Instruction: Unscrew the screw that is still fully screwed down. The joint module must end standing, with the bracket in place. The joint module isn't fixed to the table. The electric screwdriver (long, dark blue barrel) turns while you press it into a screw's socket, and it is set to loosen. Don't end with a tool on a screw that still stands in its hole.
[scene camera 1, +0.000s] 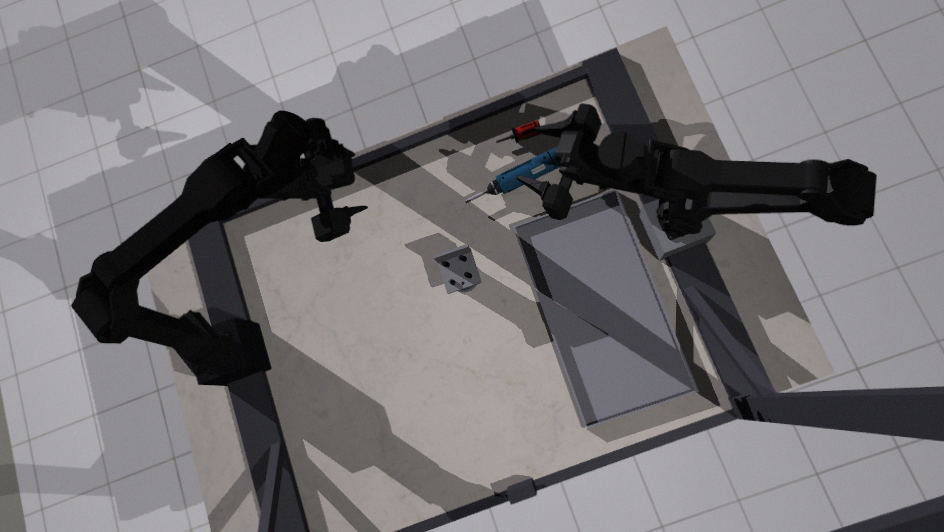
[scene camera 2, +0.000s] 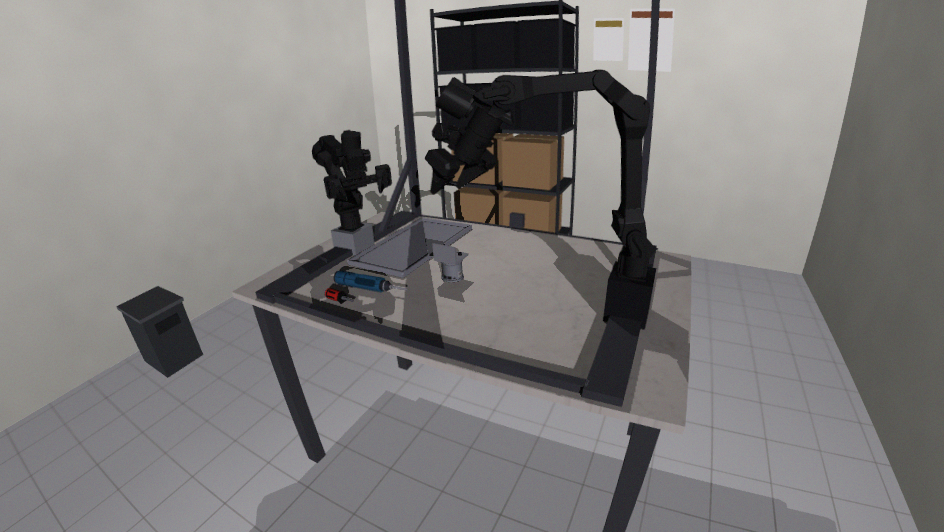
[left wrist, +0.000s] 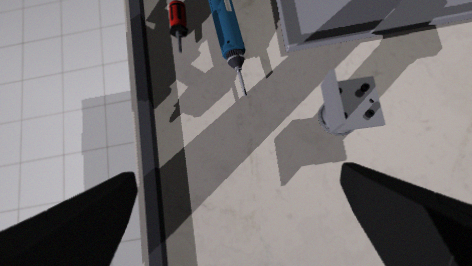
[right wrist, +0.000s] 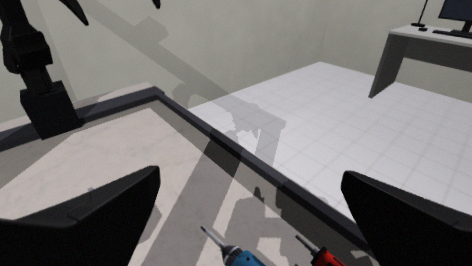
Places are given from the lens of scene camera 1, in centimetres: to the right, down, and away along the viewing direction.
my left gripper (scene camera 1: 359, 181): -19, -14, 115
my right gripper (scene camera 1: 526, 153): 9, -19, 117
grey bracket (scene camera 1: 458, 270): -3, 1, 134
grey tray (scene camera 1: 618, 348): 28, 16, 133
